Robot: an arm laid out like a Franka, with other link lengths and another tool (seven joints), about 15 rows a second.
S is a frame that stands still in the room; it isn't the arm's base.
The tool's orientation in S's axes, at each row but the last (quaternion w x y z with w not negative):
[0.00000, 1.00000, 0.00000, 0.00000]
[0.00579, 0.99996, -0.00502, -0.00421]
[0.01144, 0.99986, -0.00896, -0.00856]
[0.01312, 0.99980, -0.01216, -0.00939]
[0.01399, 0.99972, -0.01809, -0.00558]
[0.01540, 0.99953, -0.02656, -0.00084]
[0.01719, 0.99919, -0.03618, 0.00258]
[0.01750, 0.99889, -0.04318, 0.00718]
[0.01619, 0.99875, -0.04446, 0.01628]
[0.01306, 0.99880, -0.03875, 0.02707]
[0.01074, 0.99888, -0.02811, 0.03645]
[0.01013, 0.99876, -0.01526, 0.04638]
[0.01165, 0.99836, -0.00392, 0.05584]
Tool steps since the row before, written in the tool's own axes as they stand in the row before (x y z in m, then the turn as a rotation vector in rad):
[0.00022, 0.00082, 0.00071, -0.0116, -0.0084, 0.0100]
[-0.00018, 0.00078, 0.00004, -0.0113, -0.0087, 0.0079]
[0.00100, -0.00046, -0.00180, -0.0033, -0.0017, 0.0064]
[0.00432, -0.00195, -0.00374, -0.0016, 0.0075, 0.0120]
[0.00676, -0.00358, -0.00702, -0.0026, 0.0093, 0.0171]
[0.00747, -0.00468, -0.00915, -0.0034, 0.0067, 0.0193]
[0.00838, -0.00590, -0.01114, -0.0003, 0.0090, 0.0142]
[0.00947, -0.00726, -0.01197, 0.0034, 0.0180, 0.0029]
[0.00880, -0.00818, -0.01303, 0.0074, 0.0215, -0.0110]
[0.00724, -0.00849, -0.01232, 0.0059, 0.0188, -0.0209]
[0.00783, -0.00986, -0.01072, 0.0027, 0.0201, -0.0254]
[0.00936, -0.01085, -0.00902, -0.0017, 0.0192, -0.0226]
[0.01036, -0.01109, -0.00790, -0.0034, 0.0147, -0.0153]
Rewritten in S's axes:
[0.00022, -0.00082, -0.00071, -0.0116, 0.0084, -0.0100]
[-0.00019, -0.00078, -0.00003, -0.0113, 0.0087, -0.0079]
[0.00104, 0.00048, 0.00177, -0.0034, 0.0016, -0.0064]
[0.00444, 0.00194, 0.00361, -0.0020, -0.0078, -0.0118]
[0.00697, 0.00353, 0.00684, -0.0031, -0.0097, -0.0168]
[0.00773, 0.00456, 0.00899, -0.0038, -0.0071, -0.0191]
[0.00874, 0.00566, 0.01099, -0.0009, -0.0094, -0.0139]
[0.00991, 0.00684, 0.01186, 0.0019, -0.0183, -0.0022]
[0.00909, 0.00781, 0.01306, 0.0051, -0.0217, 0.0119]
[0.00722, 0.00825, 0.01249, 0.0033, -0.0186, 0.0216]
[0.00758, 0.00966, 0.01107, -0.0003, -0.0196, 0.0259]
[0.00882, 0.01076, 0.00965, -0.0044, -0.0186, 0.0227]
[0.00952, 0.01121, 0.00875, -0.0052, -0.0143, 0.0152]

